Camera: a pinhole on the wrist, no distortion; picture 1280 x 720 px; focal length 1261.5 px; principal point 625.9 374.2 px. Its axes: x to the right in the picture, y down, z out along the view. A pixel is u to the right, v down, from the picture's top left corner.
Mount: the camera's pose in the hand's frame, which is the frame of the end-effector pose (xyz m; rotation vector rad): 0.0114 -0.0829 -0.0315 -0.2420 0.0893 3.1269
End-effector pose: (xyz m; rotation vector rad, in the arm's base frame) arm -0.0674 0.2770 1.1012 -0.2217 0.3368 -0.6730
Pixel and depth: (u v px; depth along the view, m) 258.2 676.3 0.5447
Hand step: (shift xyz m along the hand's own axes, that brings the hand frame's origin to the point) 0.0835 -0.1820 0.5376
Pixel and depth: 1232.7 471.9 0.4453
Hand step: -0.2689 -0.0920 0.3768
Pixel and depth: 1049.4 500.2 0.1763
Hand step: -0.0743 -0.0904 0.1343
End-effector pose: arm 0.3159 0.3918 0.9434 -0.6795 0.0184 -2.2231
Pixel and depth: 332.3 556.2 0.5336
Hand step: 0.0515 -0.1293 0.5183
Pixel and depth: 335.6 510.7 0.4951
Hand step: 0.0475 -0.1081 0.4775
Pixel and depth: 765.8 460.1 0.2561
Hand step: -0.0562 -0.0857 0.2178
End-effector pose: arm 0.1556 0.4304 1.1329 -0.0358 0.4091 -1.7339
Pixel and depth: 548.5 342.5 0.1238
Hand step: -0.0001 -0.0727 0.0916
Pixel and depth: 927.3 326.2 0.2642
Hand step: -0.0915 -0.0578 0.2188
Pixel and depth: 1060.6 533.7 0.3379
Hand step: -0.1559 -0.1063 0.2863
